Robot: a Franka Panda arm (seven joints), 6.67 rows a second.
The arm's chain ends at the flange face. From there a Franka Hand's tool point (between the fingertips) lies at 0.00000 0.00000 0.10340 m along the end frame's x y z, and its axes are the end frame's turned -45 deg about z.
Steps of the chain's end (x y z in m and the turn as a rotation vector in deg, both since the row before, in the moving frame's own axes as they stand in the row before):
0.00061 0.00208 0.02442 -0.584 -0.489 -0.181
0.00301 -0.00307 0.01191 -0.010 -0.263 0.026
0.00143 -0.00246 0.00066 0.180 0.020 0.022
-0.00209 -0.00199 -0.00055 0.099 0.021 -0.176
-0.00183 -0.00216 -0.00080 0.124 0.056 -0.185
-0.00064 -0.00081 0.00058 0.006 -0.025 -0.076
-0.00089 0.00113 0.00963 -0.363 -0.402 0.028
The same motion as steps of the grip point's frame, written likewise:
-0.00241 0.00203 0.02441 -0.067 -0.759 -0.181
0.00395 -0.00037 0.01191 0.179 -0.193 0.026
0.00301 -0.00093 0.00066 0.113 0.141 0.022
0.00008 -0.00298 -0.00055 0.055 0.085 -0.176
0.00046 -0.00291 -0.00080 0.048 0.127 -0.185
0.00010 -0.00106 0.00058 0.022 -0.013 -0.076
-0.00240 0.00012 0.00963 0.028 -0.541 0.028

